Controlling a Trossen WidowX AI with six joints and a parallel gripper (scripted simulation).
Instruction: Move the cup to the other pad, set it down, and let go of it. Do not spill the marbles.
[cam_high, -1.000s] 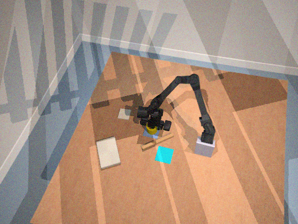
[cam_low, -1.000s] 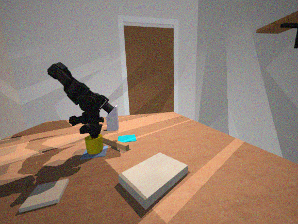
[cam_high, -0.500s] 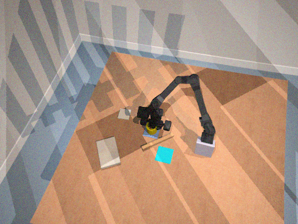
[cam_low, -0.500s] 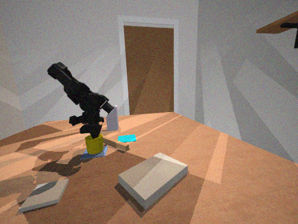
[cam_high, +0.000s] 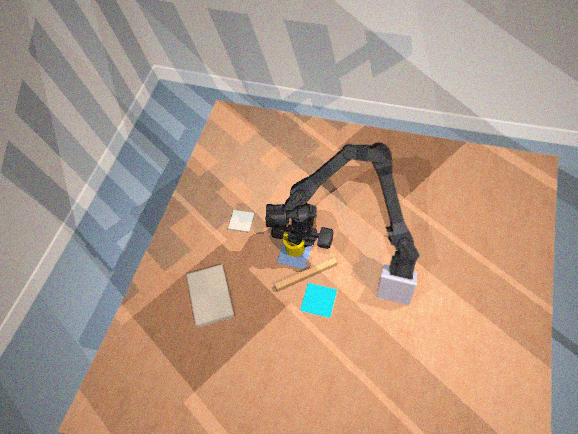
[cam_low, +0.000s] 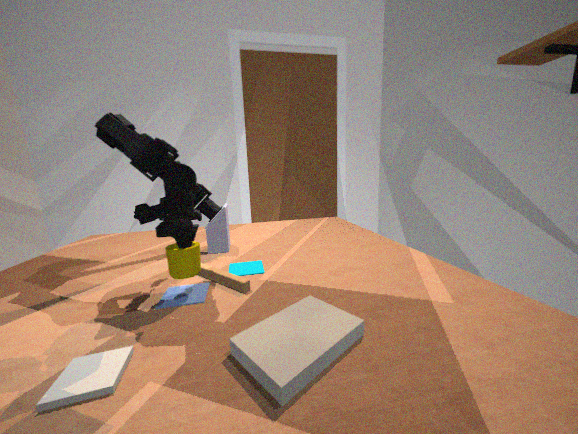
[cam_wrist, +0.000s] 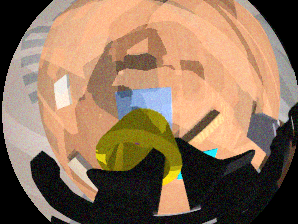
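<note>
The yellow cup lies 20 mm ahead of my gripper tip. From my gripper tip the other things lie so: white tile (250 mm ahead, 80 mm to the right, 70 mm below); wooden bar (20 mm behind, 70 mm to the left, 80 mm below); light blue pad (40 mm ahead, 90 mm below).
</note>
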